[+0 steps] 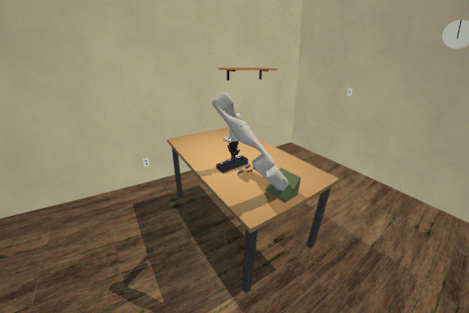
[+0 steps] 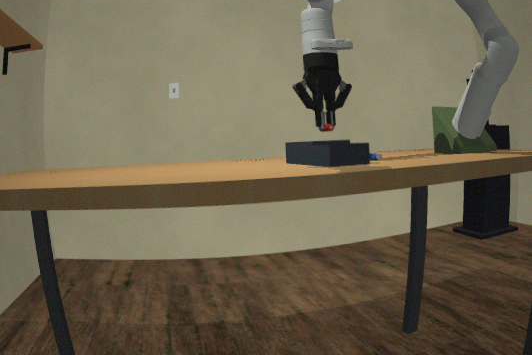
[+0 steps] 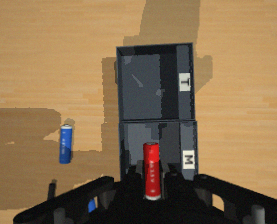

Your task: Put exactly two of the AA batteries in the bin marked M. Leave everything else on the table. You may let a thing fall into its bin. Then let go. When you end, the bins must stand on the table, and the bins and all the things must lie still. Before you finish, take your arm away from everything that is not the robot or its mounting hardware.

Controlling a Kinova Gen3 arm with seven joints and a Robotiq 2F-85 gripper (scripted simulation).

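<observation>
My gripper is now 7 cm above the dark bin and 1 cm short of it. Round my hand: red AA battery (13 cm to the right, 13 cm behind, 8 cm below); then black screw (13 cm behind, 8 cm to the right, 8 cm below); then blue AA battery (11 cm behind, 8 cm below).
</observation>
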